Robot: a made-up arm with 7 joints. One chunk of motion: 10 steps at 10 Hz.
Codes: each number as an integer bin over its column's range. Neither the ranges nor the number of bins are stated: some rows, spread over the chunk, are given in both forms.
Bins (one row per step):
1: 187 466 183 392 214 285
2: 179 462 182 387 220 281
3: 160 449 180 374 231 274
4: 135 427 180 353 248 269
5: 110 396 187 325 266 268
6: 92 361 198 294 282 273
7: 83 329 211 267 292 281
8: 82 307 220 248 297 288
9: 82 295 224 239 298 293
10: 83 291 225 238 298 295
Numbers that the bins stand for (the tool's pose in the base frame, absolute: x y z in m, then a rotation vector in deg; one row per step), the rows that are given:
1: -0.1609 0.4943 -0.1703 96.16 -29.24 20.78
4: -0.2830 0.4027 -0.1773 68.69 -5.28 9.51
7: -0.4051 0.1726 -0.1045 8.10 25.71 17.96
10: -0.4051 0.0834 -0.0716 -12.33 29.94 27.83
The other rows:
2: -0.1796 0.4849 -0.1726 92.64 -25.01 17.96
3: -0.2243 0.4544 -0.1773 83.48 -17.26 13.03
5: -0.3417 0.3299 -0.1609 48.96 7.40 8.81
6: -0.3840 0.2477 -0.1350 27.12 18.67 12.33
8: -0.4074 0.1209 -0.0834 -5.28 29.24 22.90
9: -0.4074 0.0928 -0.0740 -11.62 29.94 26.42

